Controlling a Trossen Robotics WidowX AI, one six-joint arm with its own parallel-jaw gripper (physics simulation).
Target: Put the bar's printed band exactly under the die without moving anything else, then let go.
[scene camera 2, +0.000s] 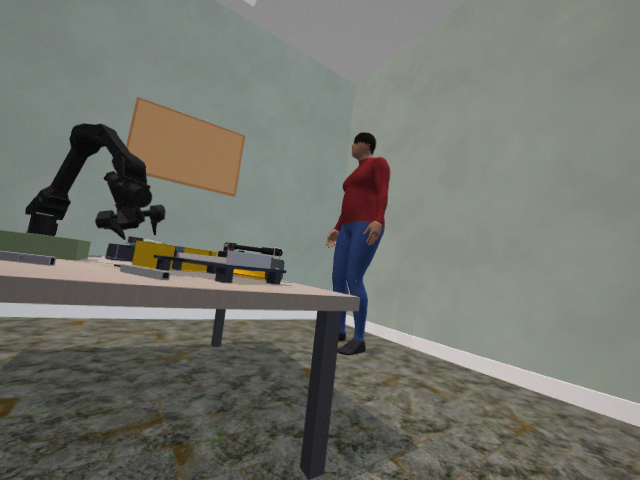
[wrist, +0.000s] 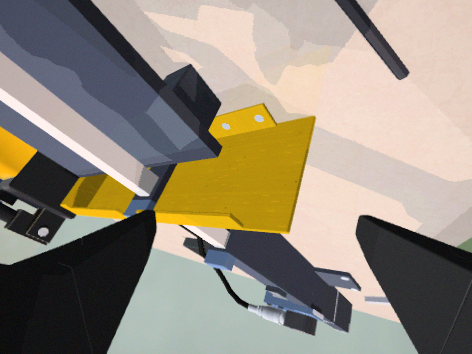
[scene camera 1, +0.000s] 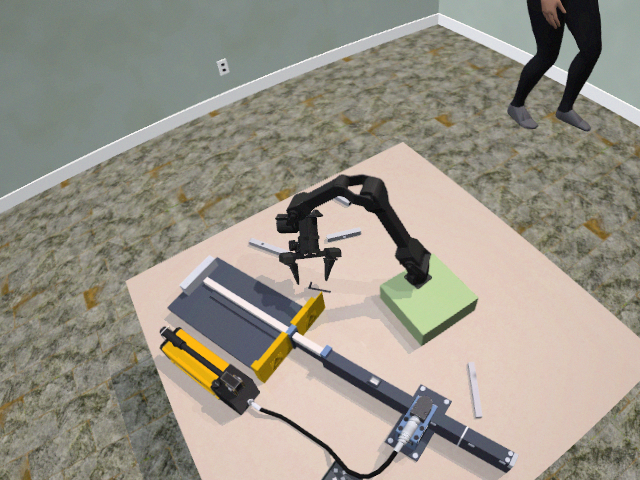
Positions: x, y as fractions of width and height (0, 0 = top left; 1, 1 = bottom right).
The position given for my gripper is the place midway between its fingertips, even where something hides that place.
My gripper (scene camera 1: 0.49, 0.59) is open, with nothing in its grasp. Also in view: a long white bar (wrist: 0.08, 0.29). Further things: a clamp station (scene camera 2: 0.25, 0.53).
My gripper shows as well in the wrist view (wrist: 0.55, 0.63). The clamp station shows as well in the wrist view (wrist: 0.51, 0.48).
